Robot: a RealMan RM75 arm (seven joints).
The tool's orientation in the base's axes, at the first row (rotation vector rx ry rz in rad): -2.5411, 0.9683, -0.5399
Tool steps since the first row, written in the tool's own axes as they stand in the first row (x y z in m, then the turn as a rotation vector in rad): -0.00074, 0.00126, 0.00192, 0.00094, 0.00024, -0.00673; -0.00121, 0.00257, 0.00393, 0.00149, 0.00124, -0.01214; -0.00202, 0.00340, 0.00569, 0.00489, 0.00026, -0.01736; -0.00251, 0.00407, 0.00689, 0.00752, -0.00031, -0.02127; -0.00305, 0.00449, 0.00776, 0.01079, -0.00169, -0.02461; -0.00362, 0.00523, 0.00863, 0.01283, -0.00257, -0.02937; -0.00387, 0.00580, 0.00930, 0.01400, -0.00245, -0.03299; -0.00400, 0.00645, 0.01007, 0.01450, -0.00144, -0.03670; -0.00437, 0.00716, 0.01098, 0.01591, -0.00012, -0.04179; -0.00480, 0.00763, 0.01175, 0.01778, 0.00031, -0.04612; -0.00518, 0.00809, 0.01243, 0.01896, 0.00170, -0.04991
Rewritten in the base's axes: -0.00030, 0.00001, -0.00239, -0.00265, -0.00216, 0.00588; -0.00039, -0.00017, -0.00483, -0.00537, -0.00431, 0.01019; -0.00058, 0.00016, -0.00690, -0.00494, -0.00701, 0.01587; -0.00072, 0.00027, -0.00835, -0.00465, -0.00920, 0.02007; -0.00091, 0.00052, -0.00941, -0.00321, -0.01116, 0.02429; -0.00130, 0.00057, -0.01063, -0.00356, -0.01290, 0.02924; -0.00147, 0.00048, -0.01152, -0.00452, -0.01451, 0.03255; -0.00156, 0.00027, -0.01251, -0.00648, -0.01630, 0.03538; -0.00177, 0.00021, -0.01370, -0.00862, -0.01921, 0.03945; -0.00197, 0.00033, -0.01467, -0.00961, -0.02166, 0.04338; -0.00216, 0.00041, -0.01555, -0.01134, -0.02419, 0.04625
